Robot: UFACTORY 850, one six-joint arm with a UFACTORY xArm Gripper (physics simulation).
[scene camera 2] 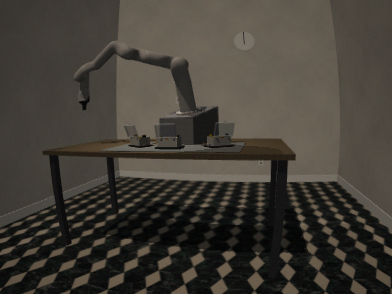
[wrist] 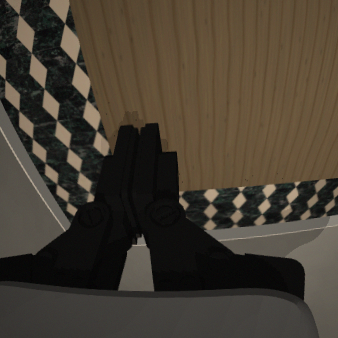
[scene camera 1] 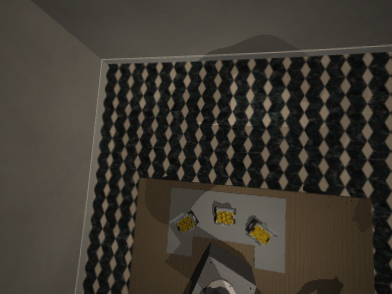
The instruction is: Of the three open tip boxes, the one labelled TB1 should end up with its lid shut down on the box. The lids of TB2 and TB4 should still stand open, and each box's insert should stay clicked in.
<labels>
same spot on grey mat: (scene camera 2: 237, 148) = (scene camera 1: 173, 206)
</labels>
